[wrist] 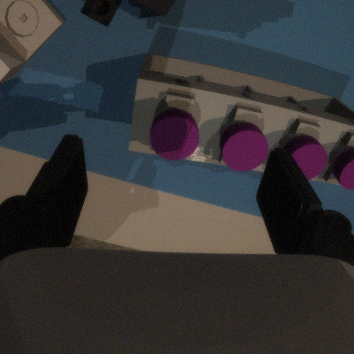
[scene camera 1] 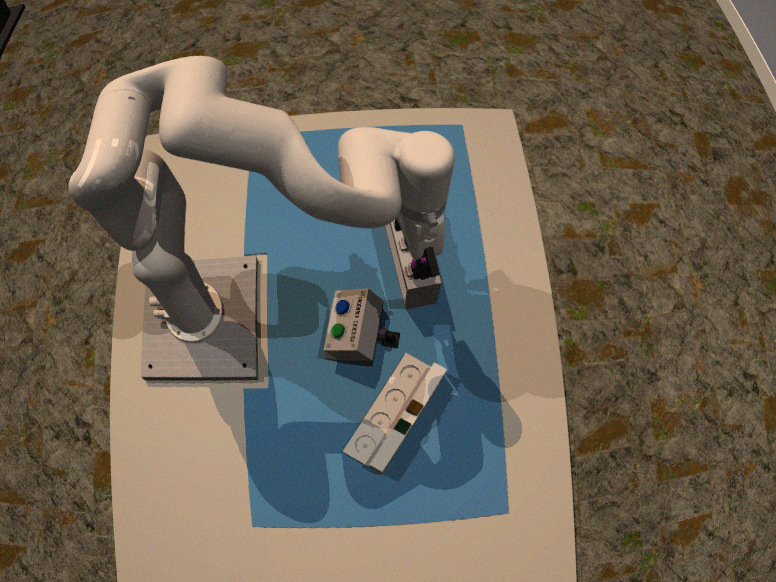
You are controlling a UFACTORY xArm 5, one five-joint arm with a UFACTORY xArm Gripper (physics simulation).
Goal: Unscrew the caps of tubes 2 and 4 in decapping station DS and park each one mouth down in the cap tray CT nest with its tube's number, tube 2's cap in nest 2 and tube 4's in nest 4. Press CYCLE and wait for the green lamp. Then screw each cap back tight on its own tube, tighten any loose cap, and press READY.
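Pixels of known places: gripper, fingertip midpoint: (wrist: 175, 167) (scene camera 1: 413, 251); arm's base, link origin: (scene camera 1: 193, 312).
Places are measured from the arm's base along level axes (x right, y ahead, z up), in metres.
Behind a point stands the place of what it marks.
The decapping station DS (scene camera 1: 422, 293) {y 0.439, x -0.015, z 0.045 m} (wrist: 140, 112) {y 0.436, x -0.020, z 0.077 m} is a pale block with a row of tubes. Magenta caps (wrist: 174, 135) {y 0.432, x -0.046, z 0.103 m} (wrist: 245, 146) {y 0.422, x -0.095, z 0.103 m} (wrist: 308, 157) {y 0.411, x -0.147, z 0.103 m} (wrist: 346, 167) {y 0.405, x -0.185, z 0.103 m} top the tubes; their numbers are not readable. My gripper (scene camera 1: 422, 265) {y 0.418, x -0.039, z 0.165 m} (wrist: 175, 167) {y 0.418, x -0.039, z 0.165 m} is open and empty over the station's near end. In the wrist view the two nearest caps appear between the fingers, and the right finger partly overlaps the third. The cap tray CT (scene camera 1: 387, 452) {y 0.371, x 0.273, z 0.027 m} (wrist: 50, 21) {y 0.411, x 0.090, z -0.007 m} stands at an angle, with no cap in its round nests. The button box (scene camera 1: 366, 341) {y 0.339, x 0.073, z 0.045 m} has a blue button (scene camera 1: 342, 306) {y 0.298, x 0.011, z 0.052 m} and a green button (scene camera 1: 337, 330) {y 0.289, x 0.055, z 0.053 m}.
A small black fitting (scene camera 1: 389, 338) {y 0.380, x 0.051, z -0.006 m} (wrist: 102, 10) {y 0.387, x 0.046, z -0.017 m} stands beside the button box. A brown square (scene camera 1: 414, 407) {y 0.419, x 0.193, z 0.035 m} and a dark green square (scene camera 1: 403, 426) {y 0.399, x 0.227, z 0.035 m} sit on the tray's side strip. The blue mat (scene camera 1: 300, 507) {y 0.211, x 0.376, z -0.018 m} lies on the tan table (scene camera 1: 188, 501) {y -0.011, x 0.381, z -0.022 m}. The arm covers the station's far part.
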